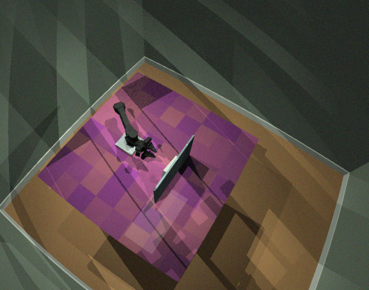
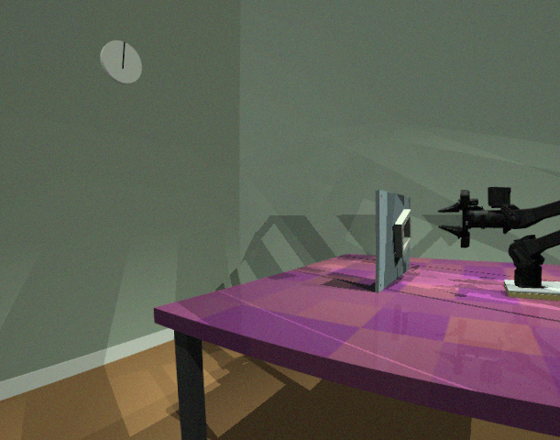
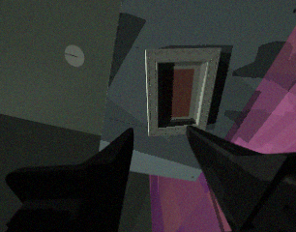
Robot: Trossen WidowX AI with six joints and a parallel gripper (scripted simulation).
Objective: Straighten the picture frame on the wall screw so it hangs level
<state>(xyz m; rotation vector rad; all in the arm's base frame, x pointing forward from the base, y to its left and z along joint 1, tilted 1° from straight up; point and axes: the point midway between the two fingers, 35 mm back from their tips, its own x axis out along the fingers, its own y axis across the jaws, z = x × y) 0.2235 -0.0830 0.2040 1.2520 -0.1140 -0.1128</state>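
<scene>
The picture frame lies 130 mm ahead of my gripper tip, 50 mm below it and 40 mm to the right of it. Also, from my gripper tip: wall panel 140 mm ahead, 60 mm below, 20 mm to the right.
</scene>
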